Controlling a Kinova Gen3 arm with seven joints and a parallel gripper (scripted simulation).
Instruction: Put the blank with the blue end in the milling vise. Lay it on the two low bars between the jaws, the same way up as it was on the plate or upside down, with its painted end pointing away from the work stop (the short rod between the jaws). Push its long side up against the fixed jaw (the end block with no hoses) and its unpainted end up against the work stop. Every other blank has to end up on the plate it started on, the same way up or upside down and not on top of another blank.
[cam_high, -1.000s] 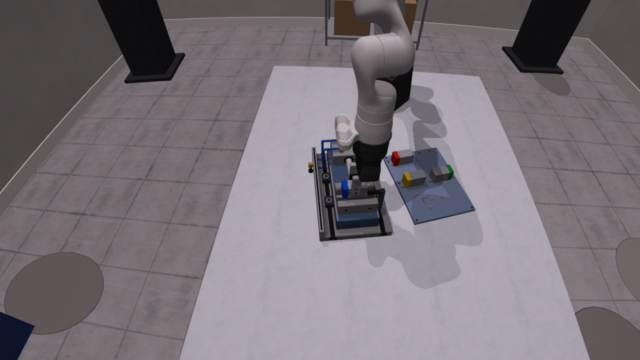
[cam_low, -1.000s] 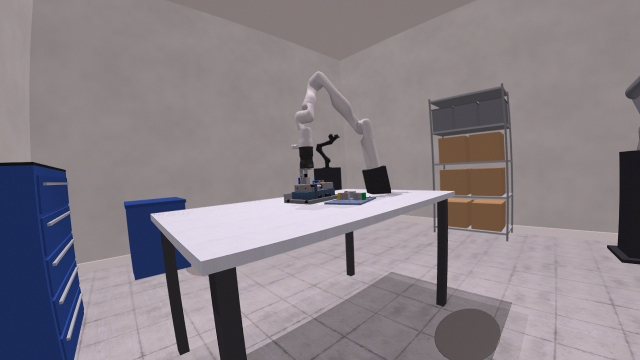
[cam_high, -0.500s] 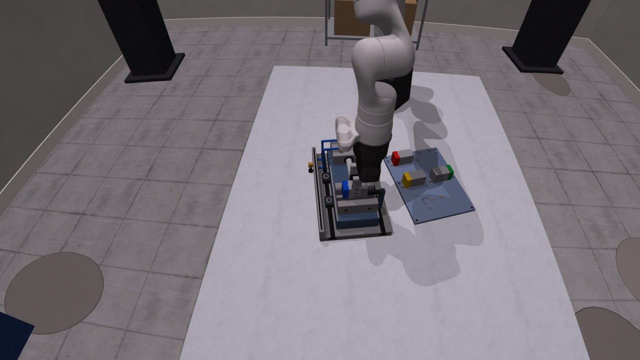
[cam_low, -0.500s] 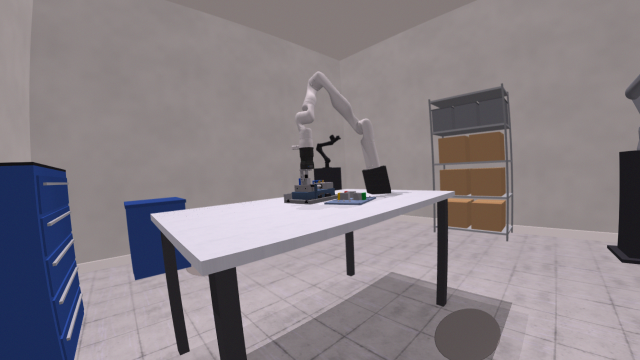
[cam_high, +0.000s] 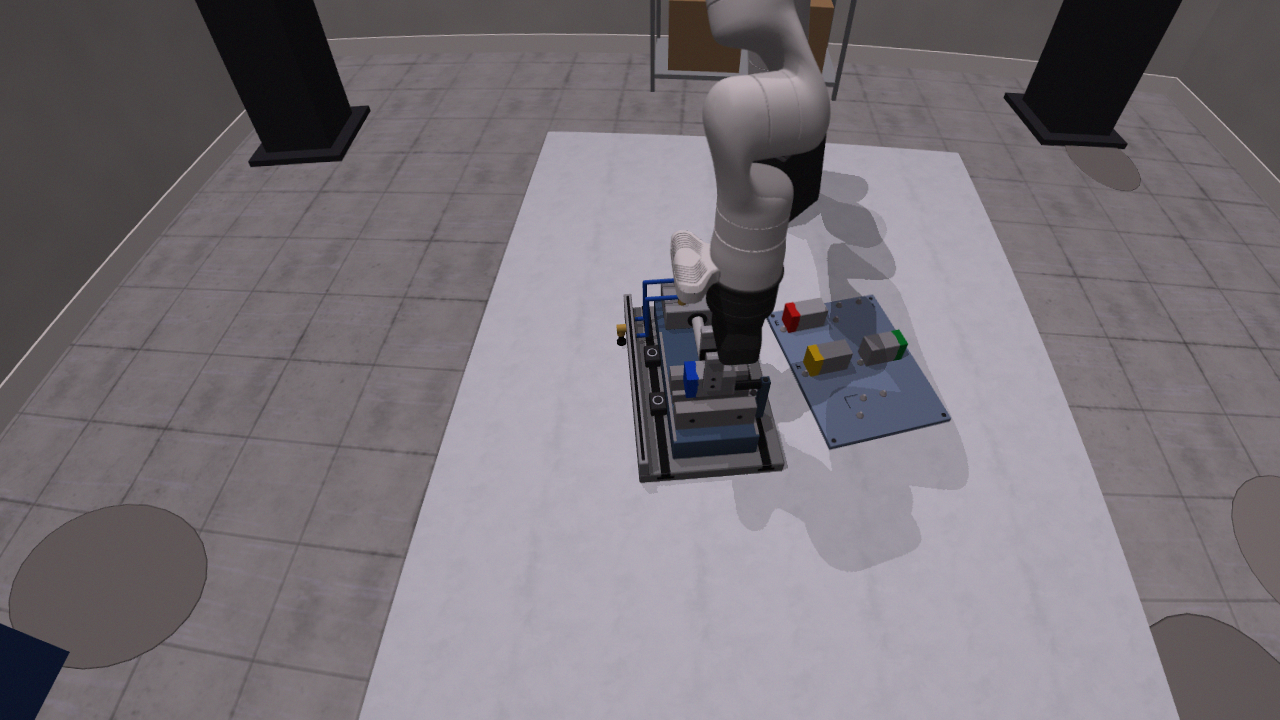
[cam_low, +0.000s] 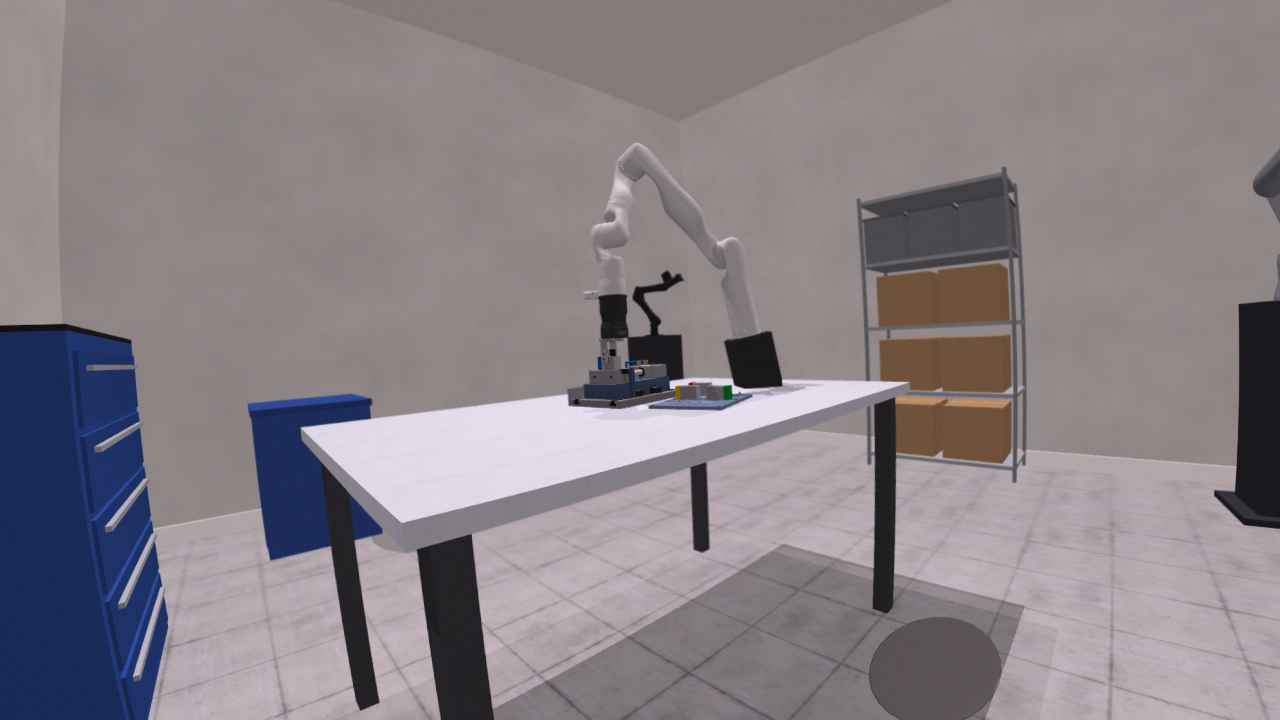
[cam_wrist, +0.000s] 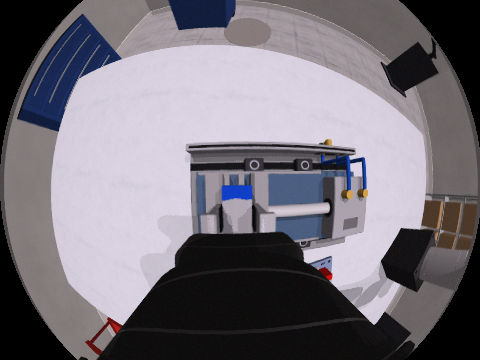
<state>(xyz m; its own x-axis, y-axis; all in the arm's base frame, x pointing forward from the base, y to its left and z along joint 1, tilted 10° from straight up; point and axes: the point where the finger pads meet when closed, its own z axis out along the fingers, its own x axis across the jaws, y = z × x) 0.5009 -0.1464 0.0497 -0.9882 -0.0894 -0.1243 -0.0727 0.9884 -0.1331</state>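
Now: hand 2 cm above the blue-ended blank. The rest, counted from my hand: vise base rail 7 cm behind, 9 cm to the right, 10 cm below; work stop rod 1 cm behind, 5 cm to the left, 4 cm below; fixed jaw 3 cm ahead, 1 cm to the left, 6 cm below.
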